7 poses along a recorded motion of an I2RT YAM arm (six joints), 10 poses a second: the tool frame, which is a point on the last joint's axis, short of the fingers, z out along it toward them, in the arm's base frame.
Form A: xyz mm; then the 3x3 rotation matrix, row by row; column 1 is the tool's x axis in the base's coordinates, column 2 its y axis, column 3 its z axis. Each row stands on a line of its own.
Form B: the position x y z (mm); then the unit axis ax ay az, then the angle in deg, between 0 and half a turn. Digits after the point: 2 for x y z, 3 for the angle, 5 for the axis.
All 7 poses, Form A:
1:
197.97, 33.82, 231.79
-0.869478, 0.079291, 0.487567
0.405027, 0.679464, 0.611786
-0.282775, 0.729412, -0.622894
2:
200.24, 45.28, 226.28
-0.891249, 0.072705, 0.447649
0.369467, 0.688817, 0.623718
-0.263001, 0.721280, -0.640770
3:
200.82, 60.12, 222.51
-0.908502, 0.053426, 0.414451
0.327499, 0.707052, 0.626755
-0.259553, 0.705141, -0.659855
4:
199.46, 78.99, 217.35
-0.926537, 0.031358, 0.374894
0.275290, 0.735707, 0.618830
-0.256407, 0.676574, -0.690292
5:
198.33, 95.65, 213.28
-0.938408, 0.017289, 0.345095
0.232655, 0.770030, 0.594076
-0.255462, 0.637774, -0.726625
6:
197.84, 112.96, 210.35
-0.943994, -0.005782, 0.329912
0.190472, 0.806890, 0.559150
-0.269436, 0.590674, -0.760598
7:
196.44, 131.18, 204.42
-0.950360, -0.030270, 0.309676
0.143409, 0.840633, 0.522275
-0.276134, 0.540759, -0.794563
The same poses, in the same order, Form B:
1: 197.97, 33.82, 231.79, 0.13927, 0.91207, 0.38566, 155.020
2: 200.24, 45.28, 226.28, 0.12568, 0.91546, 0.38229, 157.161
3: 200.82, 60.12, 222.51, 0.10711, 0.92101, 0.37452, 158.537
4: 199.46, 78.99, 217.35, 0.08501, 0.92941, 0.35912, 160.146
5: 198.33, 95.65, 213.28, 0.06833, 0.93910, 0.33677, 161.352
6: 197.84, 112.96, 210.35, 0.04992, 0.94916, 0.31080, 161.595
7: 196.44, 131.18, 204.42, 0.03024, 0.95831, 0.28412, 162.203
